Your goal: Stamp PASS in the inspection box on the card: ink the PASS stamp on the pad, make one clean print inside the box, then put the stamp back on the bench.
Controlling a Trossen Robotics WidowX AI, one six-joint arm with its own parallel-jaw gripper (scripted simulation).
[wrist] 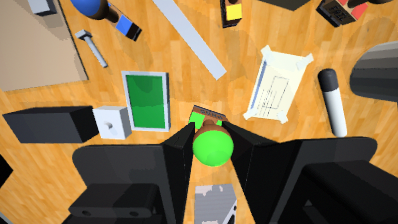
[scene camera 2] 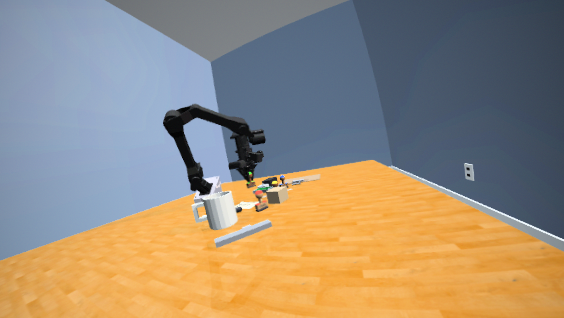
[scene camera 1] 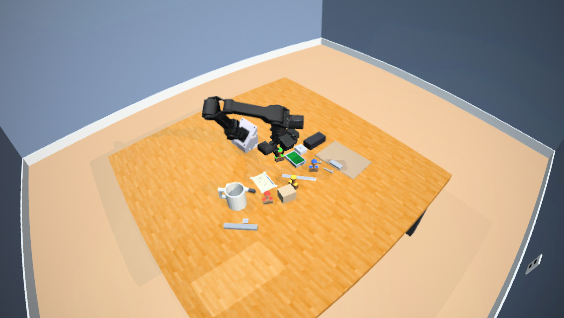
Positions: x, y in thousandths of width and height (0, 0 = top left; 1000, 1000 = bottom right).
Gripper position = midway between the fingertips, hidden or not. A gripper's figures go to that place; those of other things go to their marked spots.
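Labels:
A green-knobbed stamp (wrist: 534, 650) is 0.07 m from the lens, while my gripper (wrist: 524, 560) is 0.11 m from the lens. I see the stamp and a marker (wrist: 825, 359) with their marked spots 0.20 m apart. The marker is 0.24 m from the lens.

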